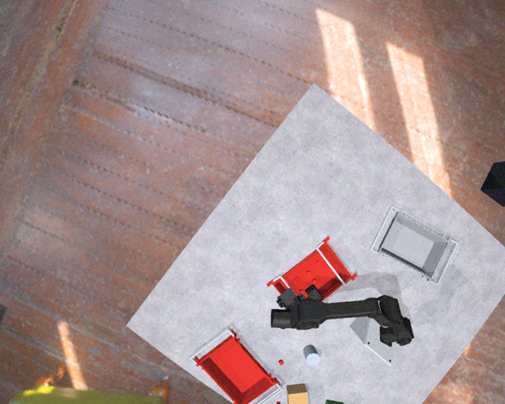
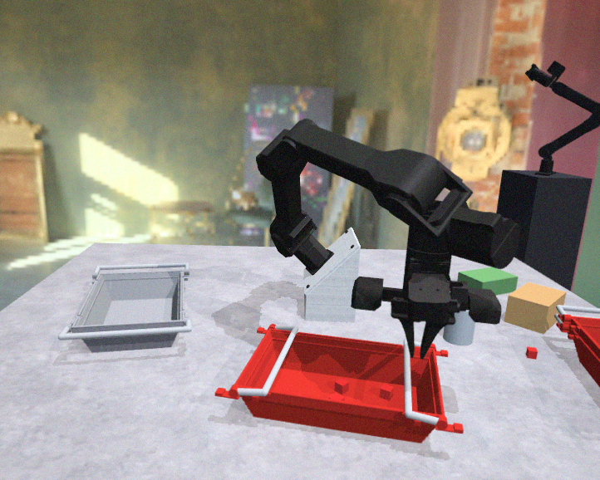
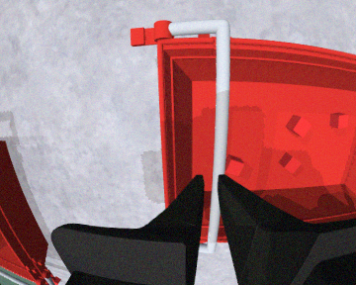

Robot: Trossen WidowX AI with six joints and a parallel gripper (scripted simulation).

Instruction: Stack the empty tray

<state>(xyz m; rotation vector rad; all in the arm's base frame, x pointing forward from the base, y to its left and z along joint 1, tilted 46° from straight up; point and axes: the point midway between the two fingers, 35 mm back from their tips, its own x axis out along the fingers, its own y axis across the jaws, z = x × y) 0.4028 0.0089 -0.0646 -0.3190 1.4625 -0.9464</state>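
The grey see-through tray lies 420 mm to the right of my gripper tip, 330 mm behind it and 40 mm below it. The rest, counted from my gripper tip: red cube (280 mm to the left, 130 mm behind, 80 mm below); then grey cylinder (210 mm behind, 180 mm to the left, 50 mm below); then tan block (390 mm to the left, 280 mm behind, 60 mm below).
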